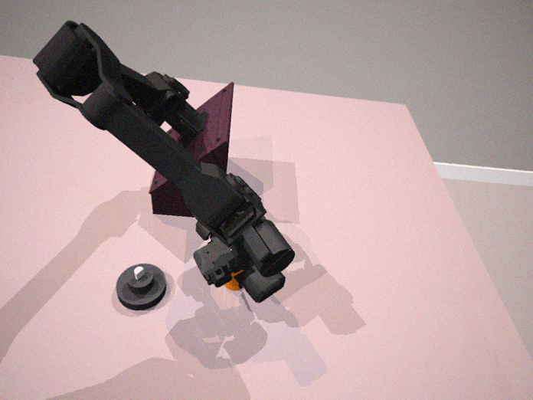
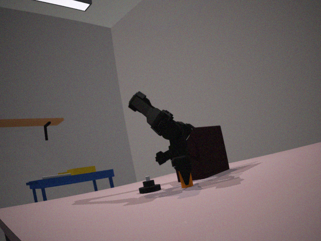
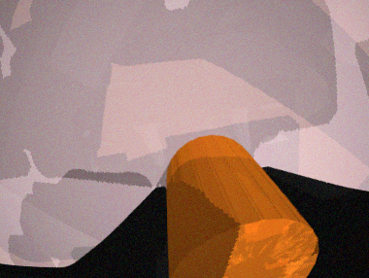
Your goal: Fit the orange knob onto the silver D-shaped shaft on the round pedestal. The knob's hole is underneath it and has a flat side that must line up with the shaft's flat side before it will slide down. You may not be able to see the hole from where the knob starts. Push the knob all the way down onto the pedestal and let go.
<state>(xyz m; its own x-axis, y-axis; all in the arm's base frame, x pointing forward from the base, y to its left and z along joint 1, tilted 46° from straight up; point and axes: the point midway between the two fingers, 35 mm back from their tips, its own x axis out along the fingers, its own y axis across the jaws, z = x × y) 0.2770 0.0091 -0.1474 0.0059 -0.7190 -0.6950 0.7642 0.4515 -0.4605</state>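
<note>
The orange knob lies 30 mm above my gripper tip. Round my gripper tip: round dark pedestal (30 mm ahead, 170 mm to the right, 20 mm above).
</note>
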